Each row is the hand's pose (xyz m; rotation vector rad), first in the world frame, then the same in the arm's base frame.
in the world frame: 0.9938 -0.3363 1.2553 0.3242 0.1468 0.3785
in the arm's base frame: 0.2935 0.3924 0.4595 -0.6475 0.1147 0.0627
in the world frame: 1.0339 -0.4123 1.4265 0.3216 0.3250 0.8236
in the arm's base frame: 0.3061 0.4892 0.6243 -0.6071 0.4831 0.3772
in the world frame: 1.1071 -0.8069 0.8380 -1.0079 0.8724 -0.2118
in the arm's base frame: 0.2856 -0.2228 0.6326 -1.7482 0.7284 -0.9762
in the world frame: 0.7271 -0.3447 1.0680 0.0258 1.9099 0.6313
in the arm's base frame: 0.0404 0.2657 0.2976 -0.3977 1.8352 -0.4796
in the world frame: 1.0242 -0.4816 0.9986 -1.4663 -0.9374 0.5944
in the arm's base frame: 0.2904 0.0964 0.4414 -2.4854 -0.5734 0.8089
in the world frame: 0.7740 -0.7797 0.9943 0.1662 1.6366 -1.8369
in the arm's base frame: -0.0318 -0.0353 0.6155 0.0749 0.4941 -2.5092
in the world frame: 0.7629 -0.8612 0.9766 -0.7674 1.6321 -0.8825
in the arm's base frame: -0.0643 -0.0924 0.6680 -1.1099 1.0998 -1.9132
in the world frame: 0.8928 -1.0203 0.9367 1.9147 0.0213 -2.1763
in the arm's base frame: 0.0181 -0.2277 0.8048 1.5071 -1.1181 -1.6149
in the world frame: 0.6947 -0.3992 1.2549 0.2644 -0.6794 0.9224
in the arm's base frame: -0.0112 0.3964 0.4362 -0.7502 -0.3342 0.9481
